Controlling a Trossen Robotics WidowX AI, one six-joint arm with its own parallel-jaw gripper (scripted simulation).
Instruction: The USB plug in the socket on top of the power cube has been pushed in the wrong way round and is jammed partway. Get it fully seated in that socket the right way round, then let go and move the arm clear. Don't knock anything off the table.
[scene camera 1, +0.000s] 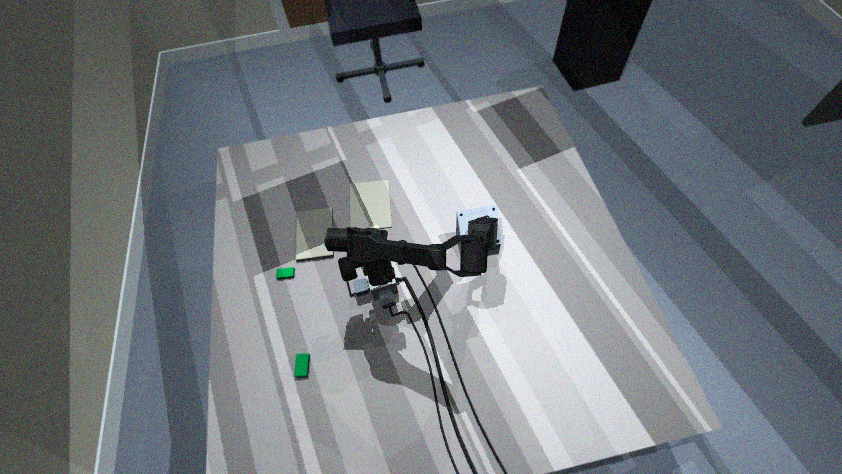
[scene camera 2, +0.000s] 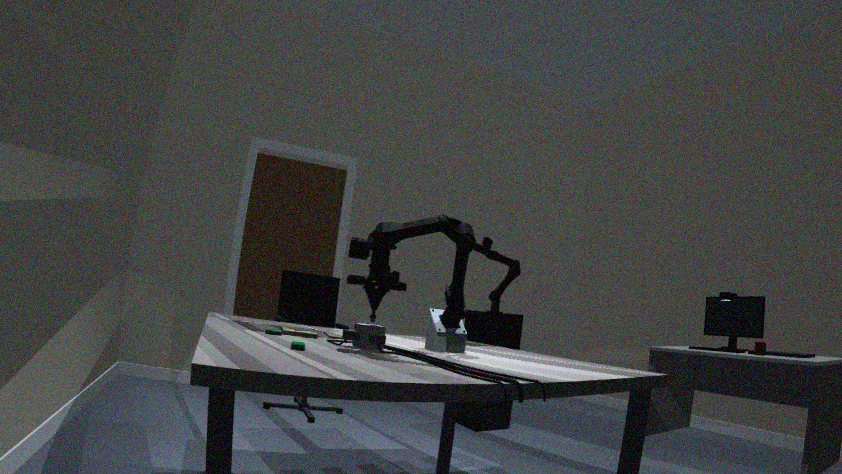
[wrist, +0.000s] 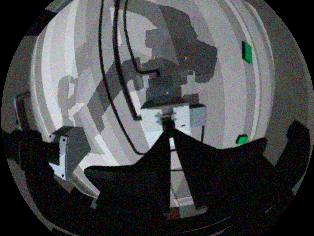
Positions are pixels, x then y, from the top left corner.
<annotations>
my gripper: scene camera 1 379, 273; scene camera 2; wrist
same spot on my gripper: (wrist: 239, 180) = (scene camera 2: 374, 286)
</annotations>
